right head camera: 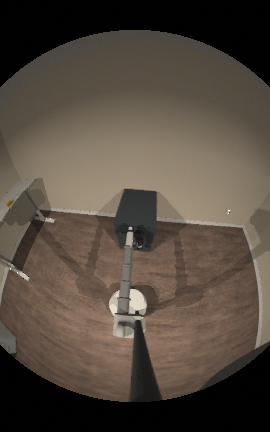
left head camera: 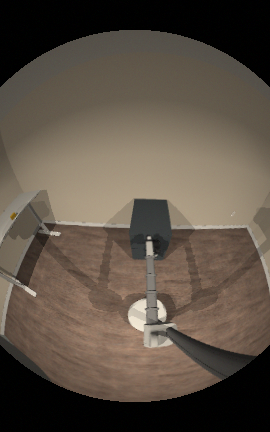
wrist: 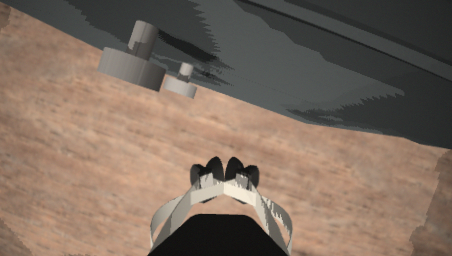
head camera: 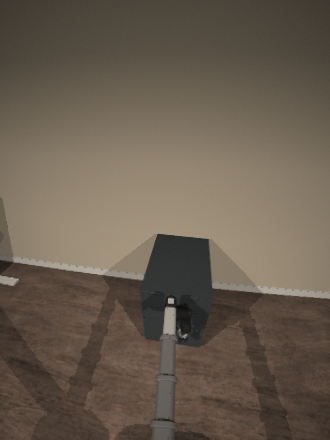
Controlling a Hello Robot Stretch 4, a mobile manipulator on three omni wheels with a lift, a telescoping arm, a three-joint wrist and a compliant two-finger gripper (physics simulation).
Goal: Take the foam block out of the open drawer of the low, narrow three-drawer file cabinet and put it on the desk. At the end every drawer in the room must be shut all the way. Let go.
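The dark grey file cabinet (head camera: 182, 262) (left head camera: 151, 215) (right head camera: 137, 204) (wrist: 300, 65) stands against the wall. In the head view no drawer front plainly stands out from it, but my arm covers part of its front. A large knob (wrist: 135, 65) and a smaller knob (wrist: 181, 85) show in the wrist view. My gripper (wrist: 224, 171) (head camera: 183, 336) is shut and empty, fingertips together, close in front of the cabinet. A small yellow-orange thing (left head camera: 13, 216) (right head camera: 9, 203) lies on the white desk (left head camera: 25, 200) (right head camera: 22, 191) at the left; it is too small to identify surely as the foam block.
My extended arm (head camera: 167, 375) (left head camera: 151, 282) (right head camera: 126, 272) reaches straight to the cabinet front. The desk's white foot (head camera: 9, 280) (left head camera: 54, 233) (right head camera: 47, 220) rests on the floor at the left. A pale base (left head camera: 137, 315) (right head camera: 117, 302) shows beneath the arm. The wall runs behind the cabinet.
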